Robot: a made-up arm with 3 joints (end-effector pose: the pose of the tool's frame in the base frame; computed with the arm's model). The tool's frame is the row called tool. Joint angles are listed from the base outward.
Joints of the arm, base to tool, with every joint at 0 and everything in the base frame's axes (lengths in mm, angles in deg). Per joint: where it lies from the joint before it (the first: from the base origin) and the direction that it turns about. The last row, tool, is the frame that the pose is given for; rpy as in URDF.
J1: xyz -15.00 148.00 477.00 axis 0 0 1
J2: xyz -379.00 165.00 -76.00 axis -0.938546 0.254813 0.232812
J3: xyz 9.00 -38.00 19.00 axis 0 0 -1
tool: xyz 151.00 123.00 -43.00 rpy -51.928 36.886 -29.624
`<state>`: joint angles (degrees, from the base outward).
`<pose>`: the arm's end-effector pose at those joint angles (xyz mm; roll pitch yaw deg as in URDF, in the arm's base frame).
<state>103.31 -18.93 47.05</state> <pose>-64.0 -48.7 372.6 -38.57 52.74 31.72</pose>
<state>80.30 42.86 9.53</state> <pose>-259.3 -35.6 305.5 -92.84 16.14 32.38</pose>
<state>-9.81 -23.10 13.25</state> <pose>-169.0 374.5 411.6 -24.06 45.18 -39.58</pose>
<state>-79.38 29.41 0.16</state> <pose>179.0 424.2 317.0 -83.71 26.96 -119.36</pose>
